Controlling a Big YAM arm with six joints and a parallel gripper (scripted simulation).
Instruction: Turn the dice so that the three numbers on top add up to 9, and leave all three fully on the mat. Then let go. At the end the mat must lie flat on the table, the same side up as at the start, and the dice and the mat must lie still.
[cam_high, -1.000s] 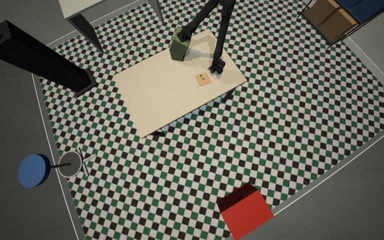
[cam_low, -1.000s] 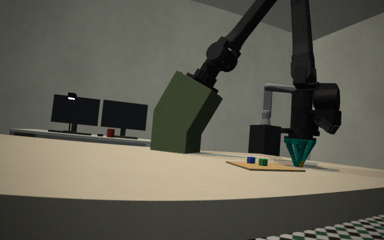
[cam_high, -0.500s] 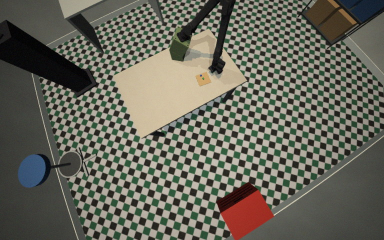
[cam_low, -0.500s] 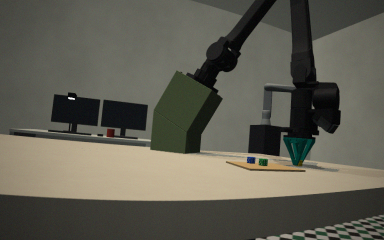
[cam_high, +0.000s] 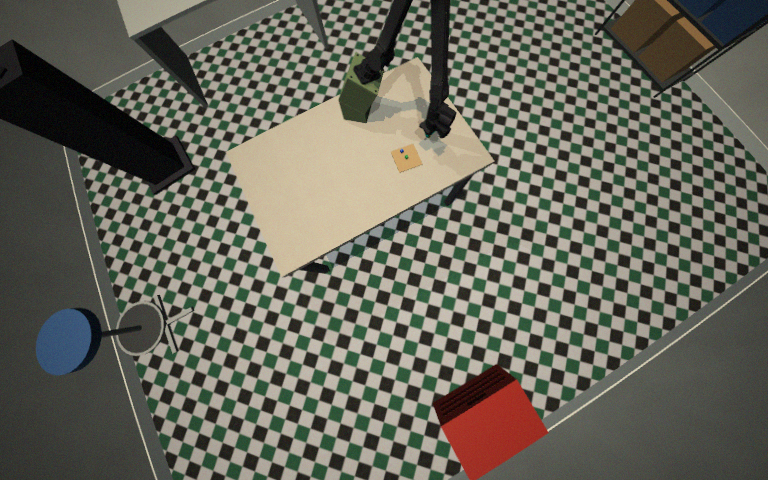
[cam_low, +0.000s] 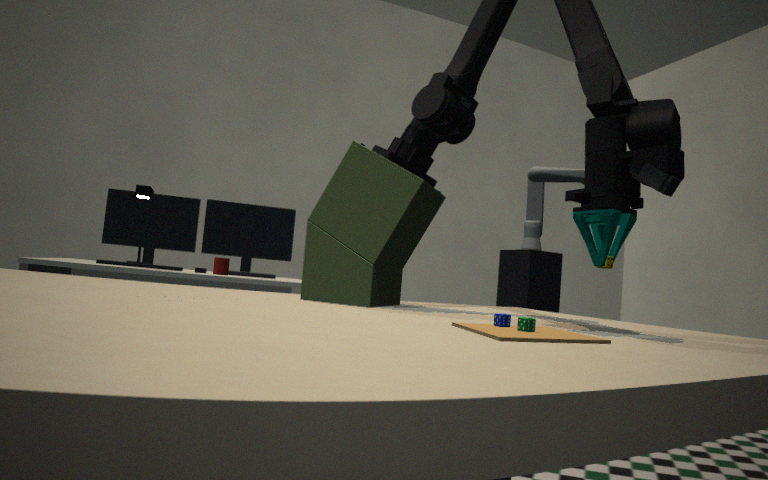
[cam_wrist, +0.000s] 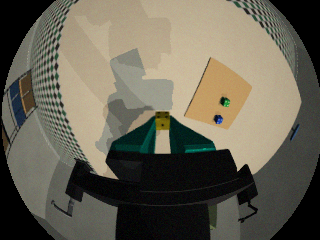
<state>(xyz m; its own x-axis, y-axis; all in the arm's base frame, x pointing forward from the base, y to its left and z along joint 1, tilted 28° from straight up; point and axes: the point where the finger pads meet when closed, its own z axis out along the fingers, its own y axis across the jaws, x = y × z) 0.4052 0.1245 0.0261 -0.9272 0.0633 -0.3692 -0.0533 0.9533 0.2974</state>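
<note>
My hand is 140 mm to the left of the green die and 90 mm above it. Round my hand: blue die: 130 mm to the right, 90 mm below, 50 mm behind; then yellow die: right at my hand; then mat: 140 mm to the right, 100 mm below.
</note>
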